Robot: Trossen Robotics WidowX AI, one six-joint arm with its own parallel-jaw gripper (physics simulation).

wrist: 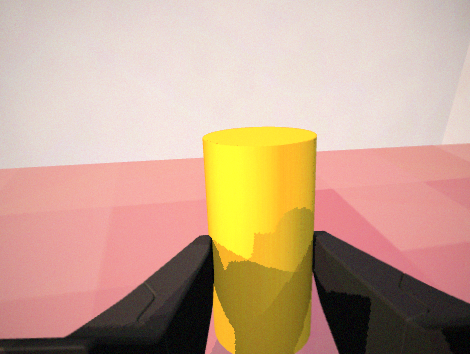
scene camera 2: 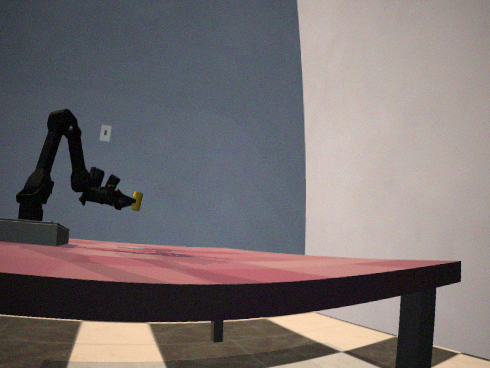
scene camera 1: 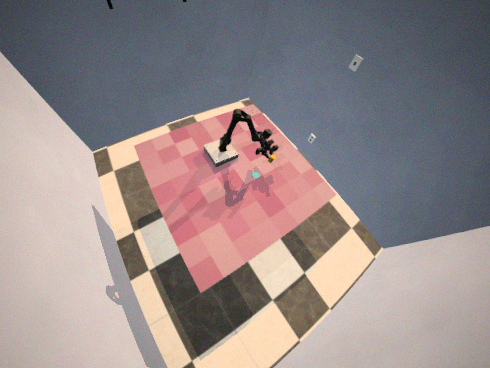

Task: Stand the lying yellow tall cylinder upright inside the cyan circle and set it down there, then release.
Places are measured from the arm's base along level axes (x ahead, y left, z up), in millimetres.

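Where they show: gripper, fingertip midpoint: (wrist: pixel 261 246) (scene camera 2: pixel 136 201) (scene camera 1: pixel 271 158); arm's base at its link origin: (scene camera 2: pixel 29 223) (scene camera 1: pixel 222 148).
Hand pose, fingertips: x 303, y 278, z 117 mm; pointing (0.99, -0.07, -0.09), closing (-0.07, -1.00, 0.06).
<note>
Each offset is from my fingertips to the top centre of the thing. "spot": to the spot under its first point. Level surfaces: height alone.
The yellow tall cylinder @[dx +2, dy +0, dz +37 mm] (scene camera 1: pixel 272 158) (scene camera 2: pixel 137 201) (wrist: pixel 260 200) is held up in the air above the table, close to upright in scene camera 2. My gripper (scene camera 1: pixel 270 156) (scene camera 2: pixel 134 202) (wrist: pixel 261 246) is shut on it, one finger on each side of its middle in the wrist view. The cyan circle @[spot: dx +15, dy -102, dz -166 mm] (scene camera 1: pixel 256 175) (scene camera 2: pixel 132 247) lies flat on the table top, well below the cylinder's height in scene camera 2. The circle does not show in the wrist view.
The arm's grey base box (scene camera 1: pixel 220 153) (scene camera 2: pixel 37 232) stands on the pink patchwork table top @[dz -167 mm] (scene camera 1: pixel 235 250) (scene camera 2: pixel 300 265) (wrist: pixel 150 240). Shadows of the arm fall on the table around the circle. A blue wall (scene camera 1: pixel 200 60) (scene camera 2: pixel 210 125) stands behind the table.
</note>
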